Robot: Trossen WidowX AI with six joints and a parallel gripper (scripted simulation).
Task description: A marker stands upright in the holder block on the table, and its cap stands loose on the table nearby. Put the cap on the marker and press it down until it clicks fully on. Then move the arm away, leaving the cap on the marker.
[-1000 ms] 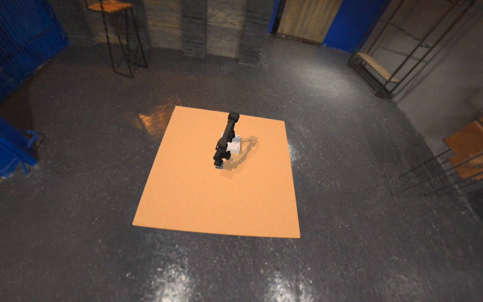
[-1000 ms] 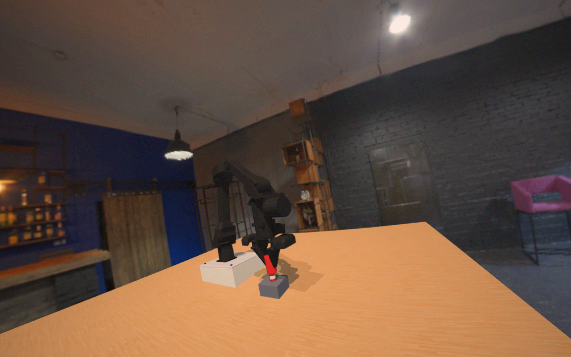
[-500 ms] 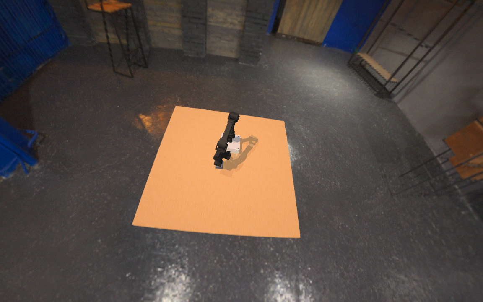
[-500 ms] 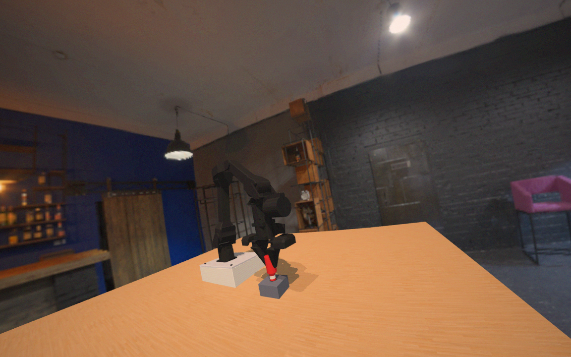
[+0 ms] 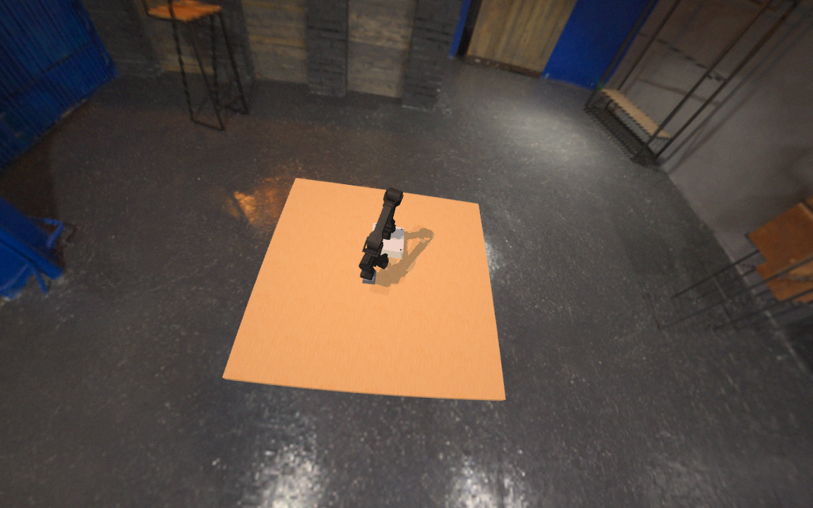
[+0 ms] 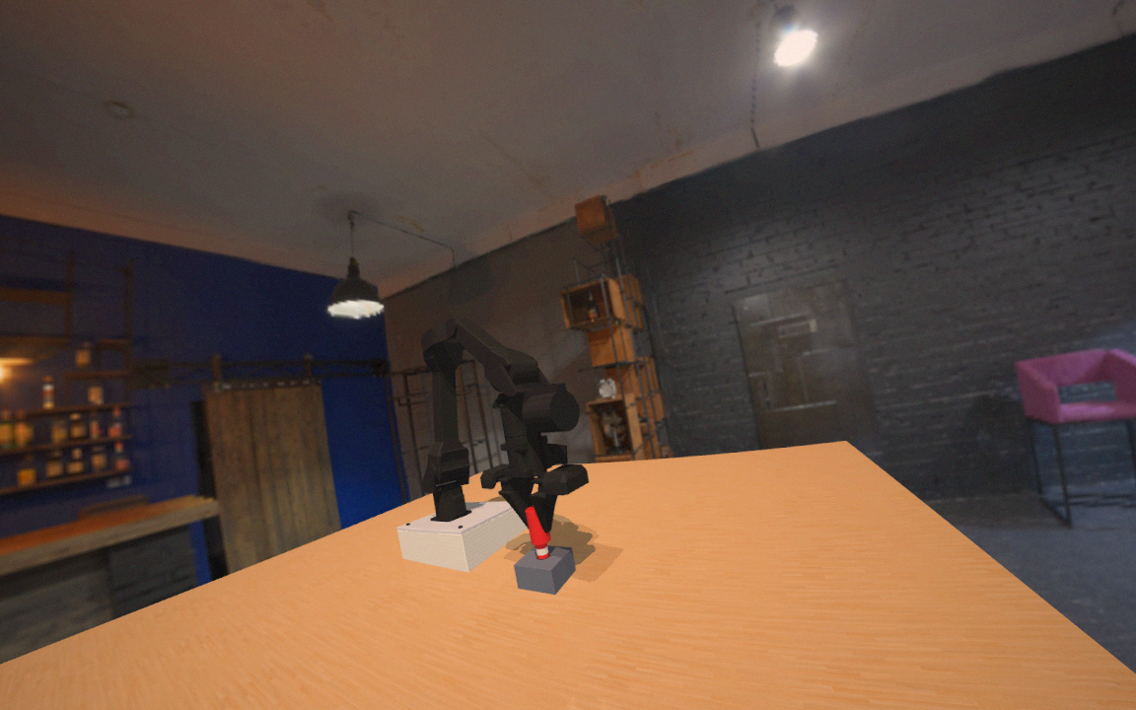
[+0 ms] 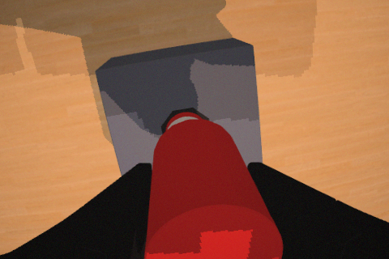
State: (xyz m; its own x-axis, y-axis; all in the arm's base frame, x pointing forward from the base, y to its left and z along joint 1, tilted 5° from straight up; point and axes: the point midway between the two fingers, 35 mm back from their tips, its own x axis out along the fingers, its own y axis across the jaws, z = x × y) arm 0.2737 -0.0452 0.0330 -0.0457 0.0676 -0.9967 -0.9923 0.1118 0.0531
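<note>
Now: the red cap 1 cm above my gripper tip.
</note>
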